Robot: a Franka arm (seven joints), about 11 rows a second.
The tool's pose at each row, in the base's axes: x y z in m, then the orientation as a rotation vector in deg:
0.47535, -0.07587, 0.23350, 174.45, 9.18, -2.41
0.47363, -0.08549, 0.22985, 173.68, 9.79, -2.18
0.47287, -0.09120, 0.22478, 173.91, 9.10, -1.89
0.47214, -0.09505, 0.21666, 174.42, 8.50, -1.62
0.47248, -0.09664, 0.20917, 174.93, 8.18, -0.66
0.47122, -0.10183, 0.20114, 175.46, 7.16, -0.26
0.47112, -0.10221, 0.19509, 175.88, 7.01, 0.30
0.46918, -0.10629, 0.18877, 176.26, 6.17, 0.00
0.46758, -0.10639, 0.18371, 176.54, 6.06, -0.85
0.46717, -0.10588, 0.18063, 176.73, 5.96, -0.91
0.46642, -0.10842, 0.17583, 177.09, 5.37, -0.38
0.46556, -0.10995, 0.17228, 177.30, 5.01, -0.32
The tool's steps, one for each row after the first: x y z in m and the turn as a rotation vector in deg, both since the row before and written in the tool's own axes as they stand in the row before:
-0.00259, 0.00901, 0.00457, -0.75, 0.12, -0.41
-0.00123, 0.00503, 0.00566, 0.18, 0.18, 0.47
-0.00090, 0.00292, 0.00848, 0.47, 0.18, 0.41
0.00036, 0.00092, 0.00760, 0.46, 0.64, 0.25
-0.00164, 0.00435, 0.00845, 0.47, 0.26, 0.69
-0.00009, -0.00009, 0.00606, 0.40, 0.38, 0.12
-0.00226, 0.00346, 0.00658, 0.36, -0.20, 0.55
-0.00159, -0.00033, 0.00505, 0.30, -0.54, 0.06
-0.00034, -0.00072, 0.00305, 0.19, -0.03, 0.07
-0.00086, 0.00222, 0.00494, 0.33, 0.34, 0.40
-0.00093, 0.00130, 0.00362, 0.20, 0.04, 0.24

